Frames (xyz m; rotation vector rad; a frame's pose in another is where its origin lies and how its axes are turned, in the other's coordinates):
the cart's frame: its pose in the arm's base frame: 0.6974 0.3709 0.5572 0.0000 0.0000 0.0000
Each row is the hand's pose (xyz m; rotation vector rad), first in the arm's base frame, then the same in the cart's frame.
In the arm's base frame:
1: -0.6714 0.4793 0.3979 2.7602 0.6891 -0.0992
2: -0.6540 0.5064 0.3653 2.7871 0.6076 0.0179
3: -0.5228 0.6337 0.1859 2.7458 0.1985 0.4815
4: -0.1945 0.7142 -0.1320 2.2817 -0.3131 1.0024
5: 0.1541 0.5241 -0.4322 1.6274 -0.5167 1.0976
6: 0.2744 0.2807 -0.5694 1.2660 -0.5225 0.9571
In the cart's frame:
1: -1.3688 0.1084 -0.1593 2.7602 0.6891 -0.0992
2: -1.3514 0.1355 -0.1919 2.7871 0.6076 0.0179
3: -1.2202 0.2628 -0.3713 2.7458 0.1985 0.4815
4: -0.8919 0.3433 -0.6892 2.2817 -0.3131 1.0024
5: -0.5433 0.1532 -0.9894 1.6274 -0.5167 1.0976
6: -0.4230 -0.0902 -1.1266 1.2660 -0.5225 0.9571

